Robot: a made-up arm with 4 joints.
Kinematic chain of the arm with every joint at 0, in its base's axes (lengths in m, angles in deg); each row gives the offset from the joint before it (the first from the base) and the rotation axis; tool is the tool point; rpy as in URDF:
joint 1: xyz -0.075 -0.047 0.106 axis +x
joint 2: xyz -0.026 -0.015 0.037 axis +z
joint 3: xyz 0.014 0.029 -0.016 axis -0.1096 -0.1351 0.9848
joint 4: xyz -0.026 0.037 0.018 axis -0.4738 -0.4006 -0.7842
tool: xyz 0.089 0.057 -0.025 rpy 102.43 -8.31 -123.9
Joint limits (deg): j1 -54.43..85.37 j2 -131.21..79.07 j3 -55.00..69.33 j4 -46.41..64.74
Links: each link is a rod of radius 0.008 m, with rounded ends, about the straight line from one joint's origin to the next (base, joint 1, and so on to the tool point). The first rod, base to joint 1, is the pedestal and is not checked.
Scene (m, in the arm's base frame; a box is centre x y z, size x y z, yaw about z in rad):
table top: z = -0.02
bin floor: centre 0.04 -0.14 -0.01 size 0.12 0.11 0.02 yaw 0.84
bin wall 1: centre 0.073 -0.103 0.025 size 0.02 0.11 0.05 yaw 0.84
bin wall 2: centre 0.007 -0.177 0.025 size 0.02 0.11 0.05 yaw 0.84
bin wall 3: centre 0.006 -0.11 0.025 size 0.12 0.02 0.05 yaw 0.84
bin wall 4: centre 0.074 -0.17 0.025 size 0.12 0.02 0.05 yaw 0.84
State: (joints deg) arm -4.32 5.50 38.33 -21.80
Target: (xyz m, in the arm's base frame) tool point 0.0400 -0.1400 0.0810
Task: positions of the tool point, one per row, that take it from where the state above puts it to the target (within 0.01 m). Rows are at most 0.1 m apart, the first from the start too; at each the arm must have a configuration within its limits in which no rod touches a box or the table.
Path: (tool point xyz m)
1: -0.0848 0.0915 0.1169
2: -0.0253 0.0743 0.1305
3: 0.0238 0.0334 0.1364
4: 0.0540 -0.0234 0.1300
5: 0.0598 -0.0851 0.1105
6: 0.0400 -0.1400 0.0810

